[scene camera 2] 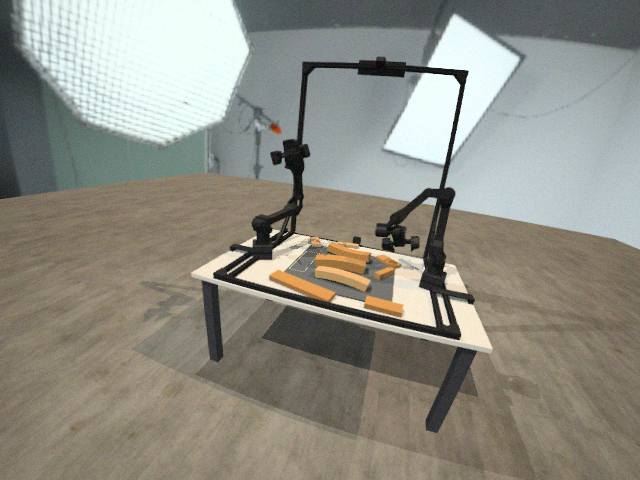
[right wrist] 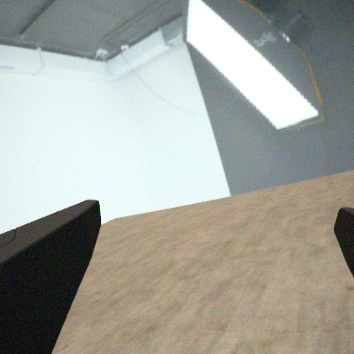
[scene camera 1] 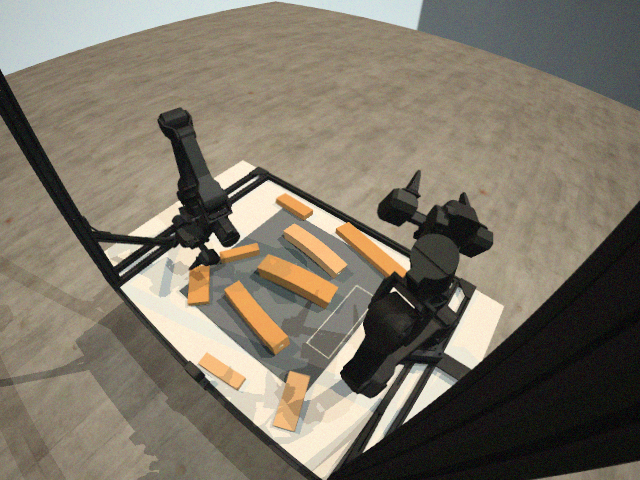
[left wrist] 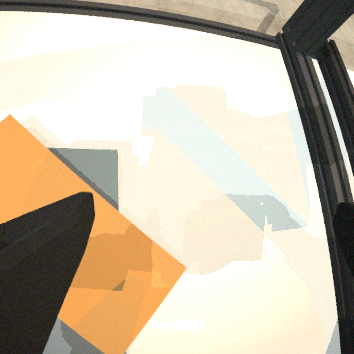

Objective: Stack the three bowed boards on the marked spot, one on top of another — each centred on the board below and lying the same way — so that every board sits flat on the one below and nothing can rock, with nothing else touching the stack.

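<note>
Three bowed boards lie apart on the dark mat: a pale one, a thick orange one in the middle and another orange one. The marked spot is a thin pale rectangle on the mat with no board on it; the right arm covers one corner in scene camera 1. My left gripper is open and empty, above a short flat orange block. My right gripper is open and empty, raised high and pointing away from the table.
A long straight board lies by the frame rail. Short blocks lie around the mat. Black rails and uprights edge the white table.
</note>
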